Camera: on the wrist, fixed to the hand. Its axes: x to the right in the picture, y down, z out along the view.
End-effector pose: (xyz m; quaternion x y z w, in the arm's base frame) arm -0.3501 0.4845 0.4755 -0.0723 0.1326 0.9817 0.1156
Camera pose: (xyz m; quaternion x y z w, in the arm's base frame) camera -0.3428 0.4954 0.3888 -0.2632 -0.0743 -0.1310 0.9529
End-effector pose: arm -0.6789 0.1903 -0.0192 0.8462 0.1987 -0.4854 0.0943
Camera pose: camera -0.6254 0.2511 0.0143 0.1419 -0.8575 -0.0269 0.4938
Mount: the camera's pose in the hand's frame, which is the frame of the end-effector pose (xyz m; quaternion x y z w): 0.0102 -0.0331 -0.0805 0.0171 -0.1329 0.9909 0.0093
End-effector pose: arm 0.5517 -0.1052 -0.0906 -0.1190 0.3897 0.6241 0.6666
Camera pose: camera 0.5516 -0.1560 -0.1620 -0.4794 -0.0436 -0.6756 0.5584
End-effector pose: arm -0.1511 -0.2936 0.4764 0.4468 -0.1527 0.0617 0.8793
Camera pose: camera -0.1162 -0.2487 0.4097 0.1239 0.5600 -0.8152 0.0809
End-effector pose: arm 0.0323 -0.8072 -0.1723 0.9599 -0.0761 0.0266 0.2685
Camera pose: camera 0.0469 -0.7388 -0.1195 0.0584 0.9871 -0.1400 0.0504
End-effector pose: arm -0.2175 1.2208 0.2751 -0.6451 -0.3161 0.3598 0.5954
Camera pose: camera -0.1436 1.1888 0.3097 0.2612 -0.5633 -0.6845 0.3820
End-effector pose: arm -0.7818 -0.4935 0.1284 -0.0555 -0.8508 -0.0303 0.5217
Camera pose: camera -0.7194 -0.5345 0.1742 0.8387 0.0228 -0.5386 0.0772
